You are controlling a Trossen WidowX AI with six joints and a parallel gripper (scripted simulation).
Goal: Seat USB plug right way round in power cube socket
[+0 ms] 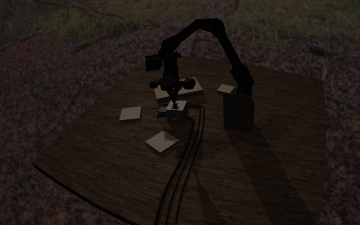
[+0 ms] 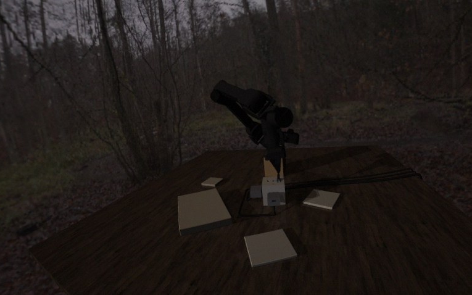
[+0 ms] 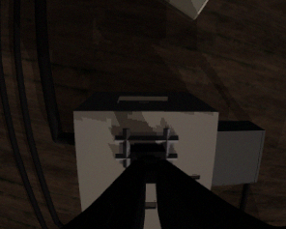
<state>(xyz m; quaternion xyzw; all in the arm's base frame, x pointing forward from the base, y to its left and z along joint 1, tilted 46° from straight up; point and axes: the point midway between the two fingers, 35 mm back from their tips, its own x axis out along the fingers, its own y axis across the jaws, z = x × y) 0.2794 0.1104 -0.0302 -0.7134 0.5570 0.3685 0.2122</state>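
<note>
Now: the dark USB plug 2 cm below my gripper tip. Also, from my gripper tip: thick slab: 15 cm ahead, 24 cm to the right, 10 cm below; then USB socket: 4 cm below; then flat pale tile: 25 cm ahead, 4 cm to the left, 11 cm below.
</note>
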